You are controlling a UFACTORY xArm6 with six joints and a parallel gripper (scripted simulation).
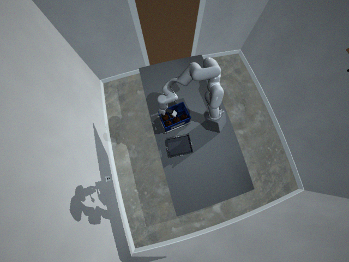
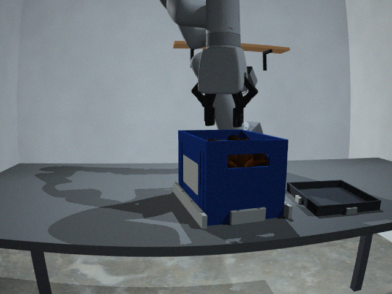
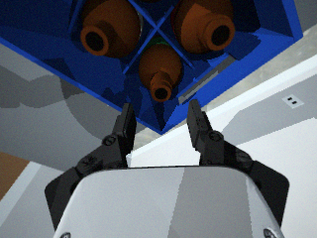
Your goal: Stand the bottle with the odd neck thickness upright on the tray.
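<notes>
Right now my hand is 13 cm above the bottle, 9 cm past it and 1 cm to the left of it. The rest, counted from my hand: blue crate: 13 cm below, 9 cm behind, 3 cm to the left; dark tray: 32 cm to the left, 20 cm below, 7 cm behind.
</notes>
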